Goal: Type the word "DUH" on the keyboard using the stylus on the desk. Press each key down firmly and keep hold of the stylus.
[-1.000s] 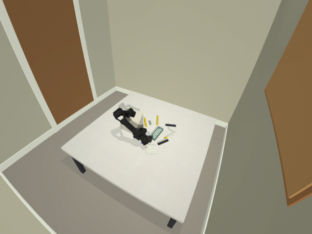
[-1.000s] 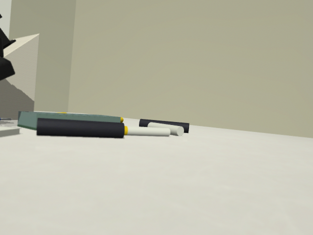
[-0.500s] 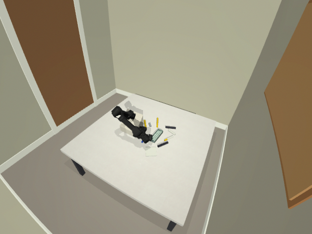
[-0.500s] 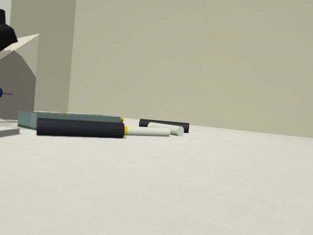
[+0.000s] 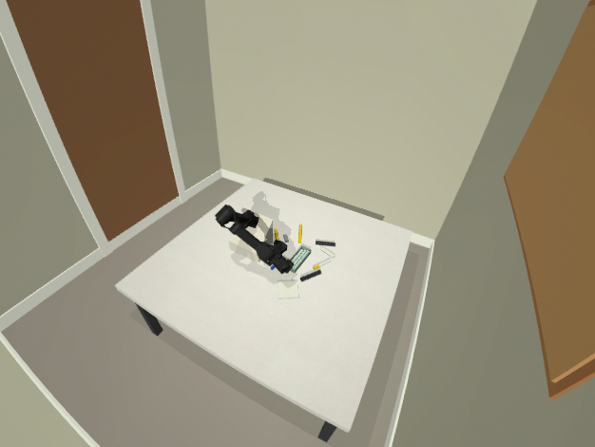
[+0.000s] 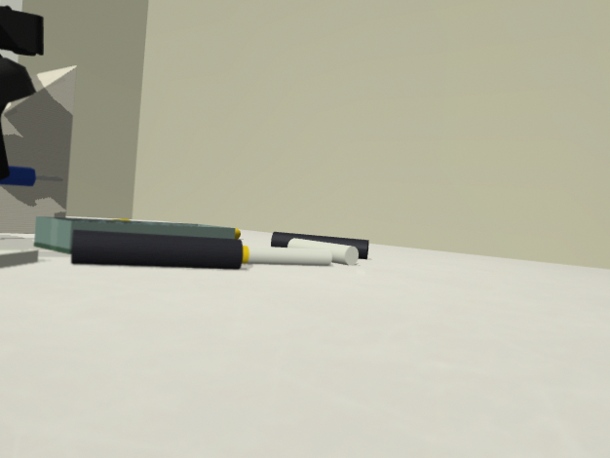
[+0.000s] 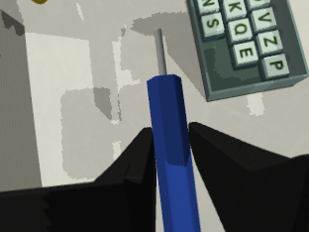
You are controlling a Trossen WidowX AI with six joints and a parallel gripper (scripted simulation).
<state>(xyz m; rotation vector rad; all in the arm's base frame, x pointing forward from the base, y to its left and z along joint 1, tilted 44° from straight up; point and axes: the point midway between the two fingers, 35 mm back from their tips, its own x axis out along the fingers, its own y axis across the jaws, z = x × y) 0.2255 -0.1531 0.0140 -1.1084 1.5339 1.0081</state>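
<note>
The stylus tip lies 5 cm to the left of my gripper tip and 1 cm ahead of it. From my gripper tip the other things lie so: white cylinder: 19 cm ahead, 13 cm to the left, 5 cm below; then white notepad: 11 cm ahead, 10 cm to the right, 6 cm below; then blue stylus: 1 cm to the left.
</note>
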